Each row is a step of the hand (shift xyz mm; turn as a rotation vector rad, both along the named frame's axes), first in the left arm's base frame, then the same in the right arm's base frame.
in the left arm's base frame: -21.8 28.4 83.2 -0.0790 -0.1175 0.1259
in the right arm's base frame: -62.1 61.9 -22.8 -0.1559 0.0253 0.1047
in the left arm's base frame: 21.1 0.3 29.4 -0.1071 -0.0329 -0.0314
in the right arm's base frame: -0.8 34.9 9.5 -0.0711 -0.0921 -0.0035
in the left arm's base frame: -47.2 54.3 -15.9 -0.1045 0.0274 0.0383
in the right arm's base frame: -19.1 -23.6 -67.1 -0.1008 -0.0190 -0.0512
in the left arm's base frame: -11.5 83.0 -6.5 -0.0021 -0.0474 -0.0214
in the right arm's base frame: 8.1 11.0 -82.9 0.0035 -0.0309 0.0417
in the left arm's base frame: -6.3 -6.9 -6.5 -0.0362 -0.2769 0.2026
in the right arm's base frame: -2.2 -10.5 3.9 -0.1932 0.0665 0.2780
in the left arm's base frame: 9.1 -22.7 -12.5 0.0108 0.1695 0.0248
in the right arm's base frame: 11.0 -11.1 22.6 0.0209 0.0714 -0.1547
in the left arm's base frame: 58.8 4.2 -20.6 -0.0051 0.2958 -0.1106
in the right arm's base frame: 59.3 16.7 10.3 0.1090 -0.0108 -0.2962
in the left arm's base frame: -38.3 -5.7 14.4 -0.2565 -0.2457 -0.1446
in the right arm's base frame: -39.7 -10.9 -3.8 -0.1557 -0.3207 0.1413
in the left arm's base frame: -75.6 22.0 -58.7 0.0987 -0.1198 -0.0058
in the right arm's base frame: -21.2 -81.8 -50.0 0.0621 0.0167 0.1414
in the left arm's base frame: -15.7 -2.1 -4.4 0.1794 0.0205 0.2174
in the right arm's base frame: -10.1 -12.6 -3.1 0.0156 0.2758 0.0595
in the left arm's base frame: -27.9 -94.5 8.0 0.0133 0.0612 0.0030
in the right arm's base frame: -41.9 -34.3 82.7 0.0185 0.0261 -0.0539
